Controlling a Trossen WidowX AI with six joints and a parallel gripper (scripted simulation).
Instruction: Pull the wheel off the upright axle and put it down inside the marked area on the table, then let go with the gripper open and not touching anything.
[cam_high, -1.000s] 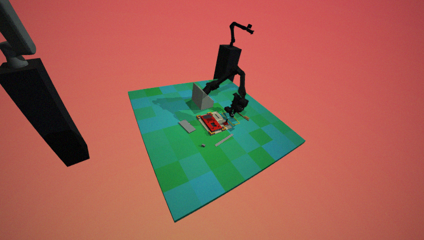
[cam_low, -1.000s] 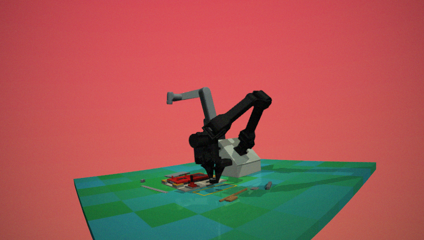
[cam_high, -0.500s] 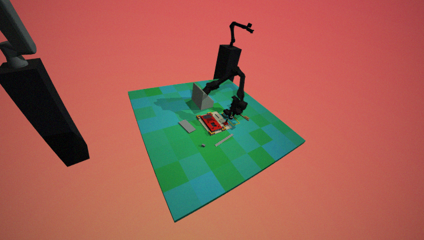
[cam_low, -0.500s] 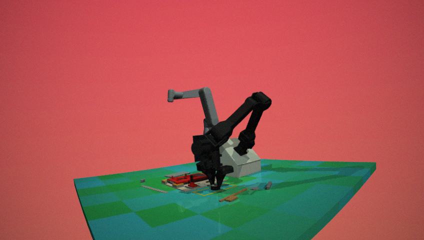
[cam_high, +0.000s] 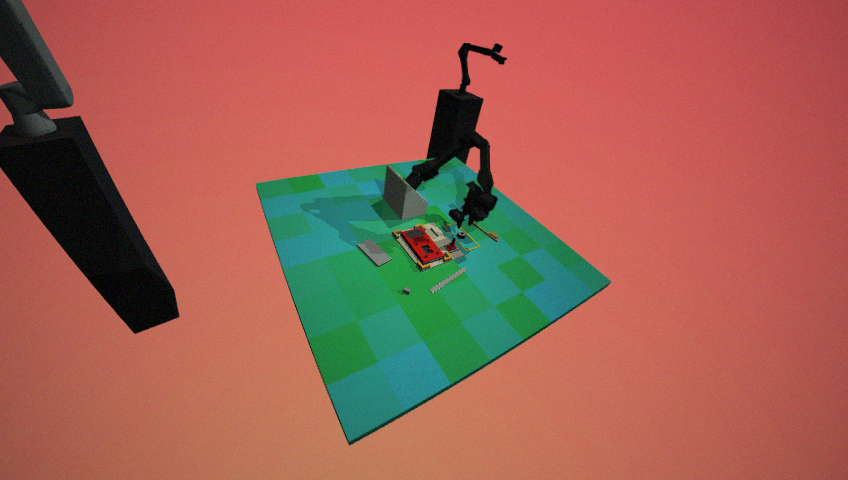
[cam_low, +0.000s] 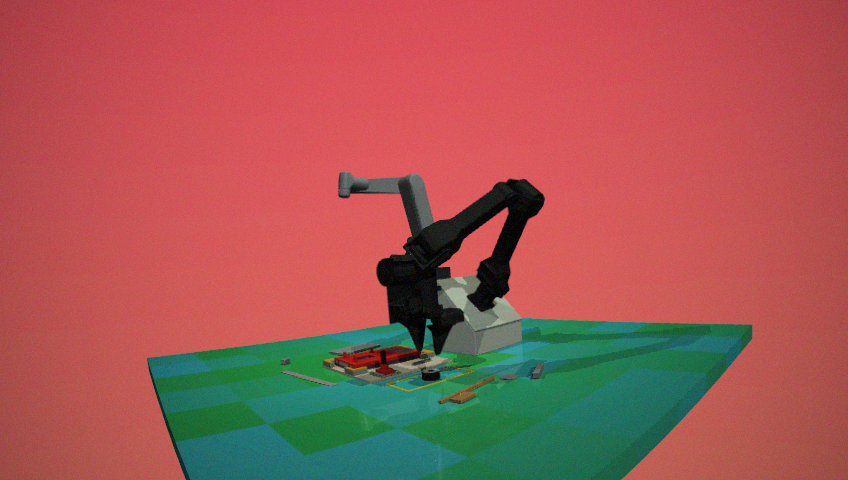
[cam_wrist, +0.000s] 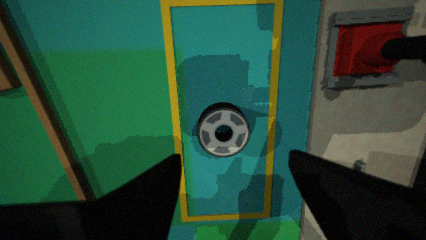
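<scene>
The dark wheel lies 50 mm below my gripper tip. Also, from my gripper tip: wooden stick: 30 mm ahead, 140 mm to the left, 50 mm below; then grey strip: 180 mm ahead, 240 mm to the right, 60 mm below.
</scene>
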